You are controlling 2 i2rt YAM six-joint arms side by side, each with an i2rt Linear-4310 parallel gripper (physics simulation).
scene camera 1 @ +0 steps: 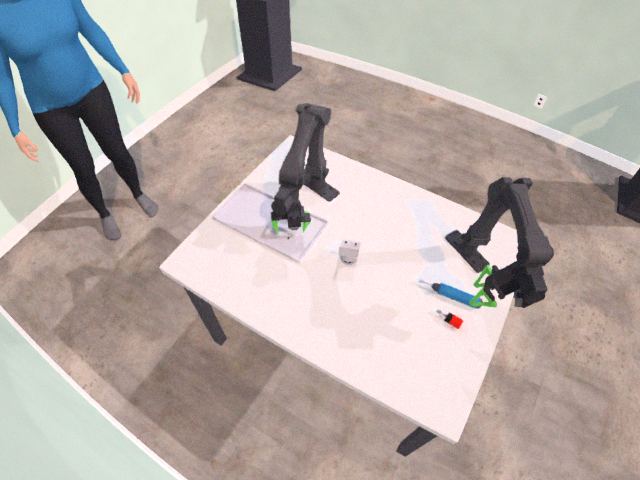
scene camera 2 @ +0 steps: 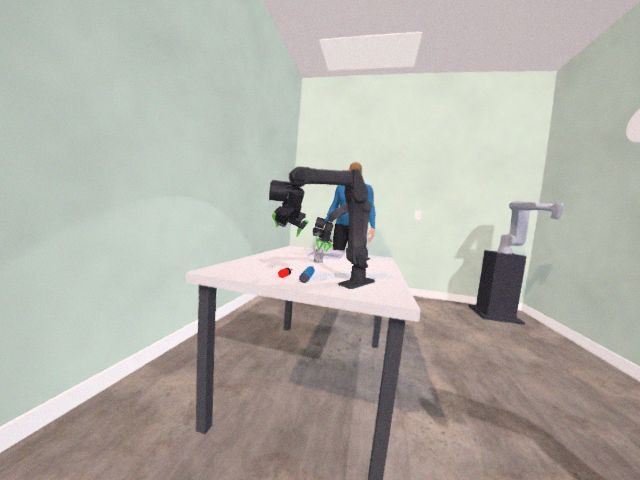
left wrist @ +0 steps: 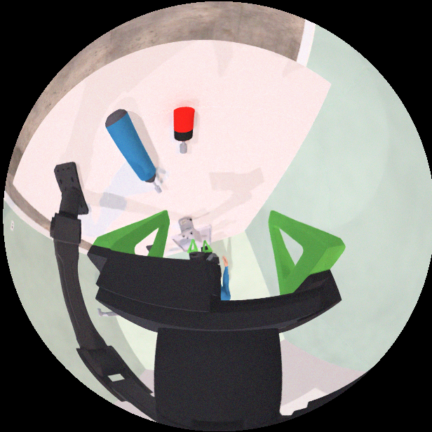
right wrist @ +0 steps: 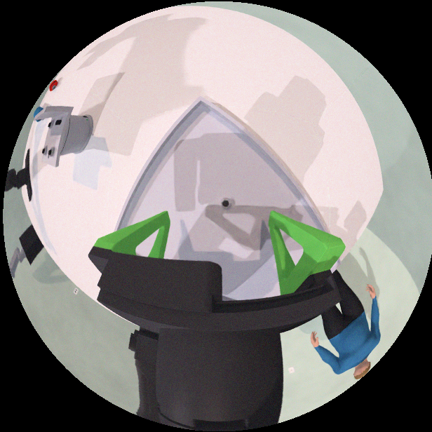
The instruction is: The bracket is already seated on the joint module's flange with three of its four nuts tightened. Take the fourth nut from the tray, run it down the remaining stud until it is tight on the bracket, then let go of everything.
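Places are measured from the left arm's base along level axes (x ahead, y left, z up), in metres.
Pixels of known places: left gripper, fingertip midpoint: point(scene camera 1: 472, 295) point(scene camera 2: 287, 231); right gripper, fingertip midpoint: point(scene camera 1: 290, 232); left arm's base, origin of the base link: point(scene camera 1: 466, 251) point(scene camera 2: 357, 283); right arm's base, origin of the base link: point(scene camera 1: 318, 186).
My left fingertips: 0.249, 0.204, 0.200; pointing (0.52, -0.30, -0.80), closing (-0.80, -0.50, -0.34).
For each thing: its top centre in the pictures, then the offset to it from my left fingertips, as dx, dy, dz. "spot": a spot on its surface instead. Level surfaces: height alone.
- fourth nut, middle of its top: point(scene camera 1: 288, 237) +0.317, -0.608, -0.191
- shallow grey tray, middle of its top: point(scene camera 1: 269, 218) point(scene camera 2: 328, 252) +0.341, -0.727, -0.184
- blue screwdriver-like tool, surface spot: point(scene camera 1: 457, 295) spot: -0.060, -0.067, -0.163
- short red-and-black driver, middle of its top: point(scene camera 1: 450, 315) point(scene camera 2: 286, 268) +0.012, -0.023, -0.166
- table, its level: dz -0.200
The fourth nut point(scene camera 1: 288, 237) point(right wrist: 226, 203), small and dark, lies on the floor of the shallow grey tray point(scene camera 1: 237, 228) point(right wrist: 150, 172). My right gripper point(scene camera 1: 291, 227) point(right wrist: 219, 216) is open and empty above the tray; in the right wrist view the nut shows between and a little beyond its fingertips. The joint module with its bracket point(scene camera 1: 349, 248) point(right wrist: 61, 135) stands on the table beside the tray, bracket plate facing sideways in the right wrist view, with small dark nuts on it. My left gripper point(scene camera 1: 480, 286) point(left wrist: 218, 215) is open and empty, high above the right end of the table.
A blue screwdriver-like tool point(scene camera 1: 457, 295) point(scene camera 2: 307, 274) point(left wrist: 132, 147) and a short red-and-black driver point(scene camera 1: 453, 320) point(scene camera 2: 284, 272) point(left wrist: 184, 121) lie on the table point(scene camera 1: 310, 330) below the left gripper. A person point(scene camera 1: 62, 67) stands beyond the tray end of the table.
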